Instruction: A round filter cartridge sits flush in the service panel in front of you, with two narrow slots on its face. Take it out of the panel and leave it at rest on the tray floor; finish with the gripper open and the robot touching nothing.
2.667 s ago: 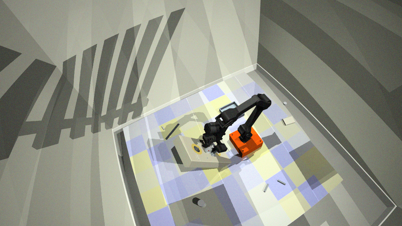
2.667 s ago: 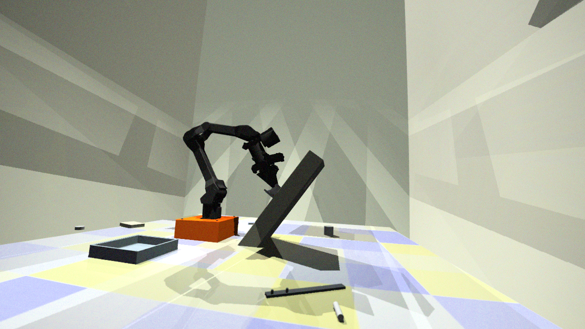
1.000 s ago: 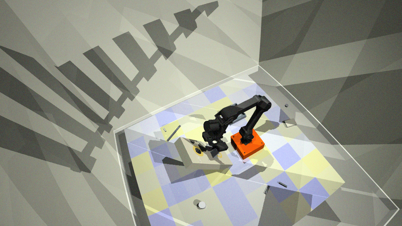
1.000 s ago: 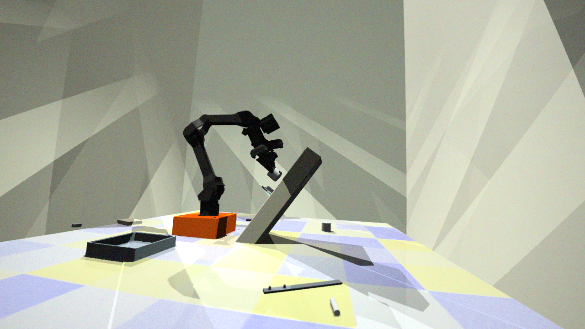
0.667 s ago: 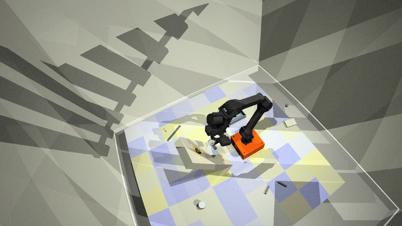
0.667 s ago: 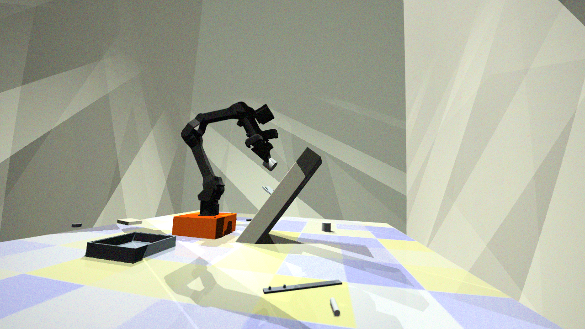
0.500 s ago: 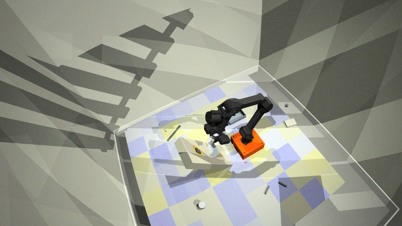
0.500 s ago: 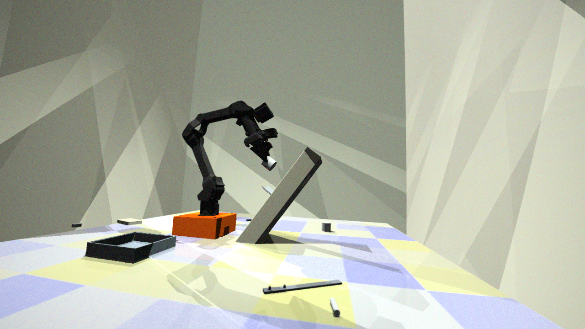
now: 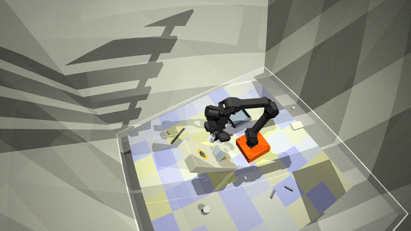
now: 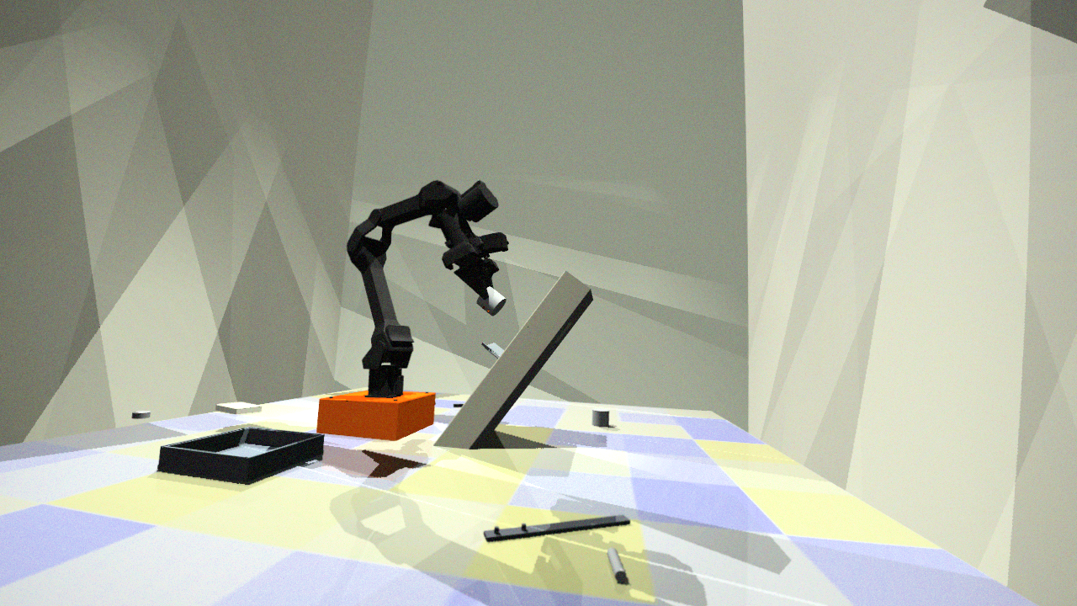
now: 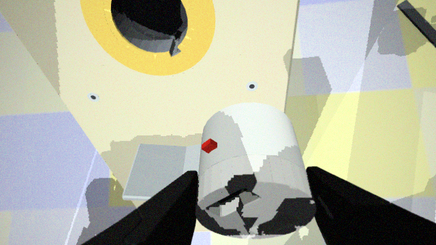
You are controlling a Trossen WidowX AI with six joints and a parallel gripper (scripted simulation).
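The service panel is 70 mm ahead of my gripper tip, 40 mm to the left of it and 110 mm below it. From my gripper tip the other things lie so: beige slab: 640 mm behind, 190 mm to the left, 280 mm below; round filter cartridge: right at my gripper tip.
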